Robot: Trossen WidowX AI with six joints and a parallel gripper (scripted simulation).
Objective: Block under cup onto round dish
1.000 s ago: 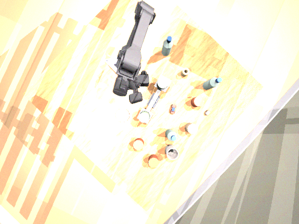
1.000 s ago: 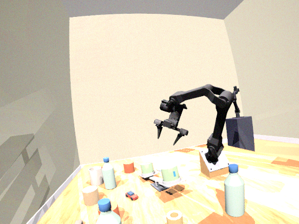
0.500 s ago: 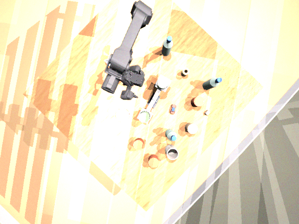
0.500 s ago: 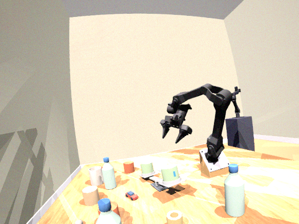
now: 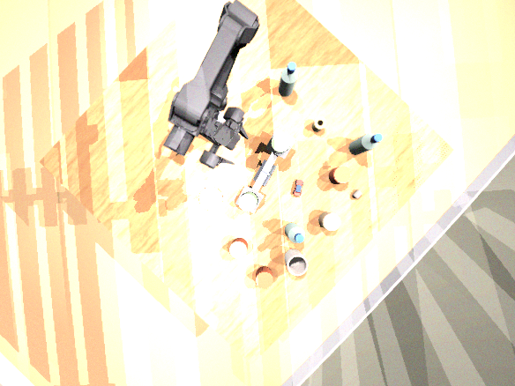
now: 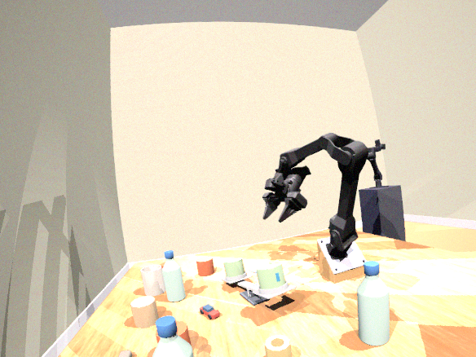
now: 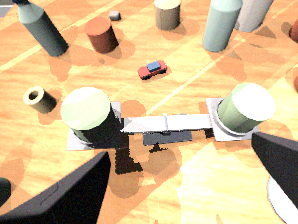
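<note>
The grey block lies 130 mm ahead of my gripper tip, 100 mm to the right of it and 190 mm below it. The rest, counted from my gripper tip: round dish (20 mm ahead, 210 mm to the right, 230 mm below); then ring (100 mm ahead, 330 mm to the left, 210 mm below); then red toy car (230 mm ahead, 90 mm to the left, 220 mm below).
</note>
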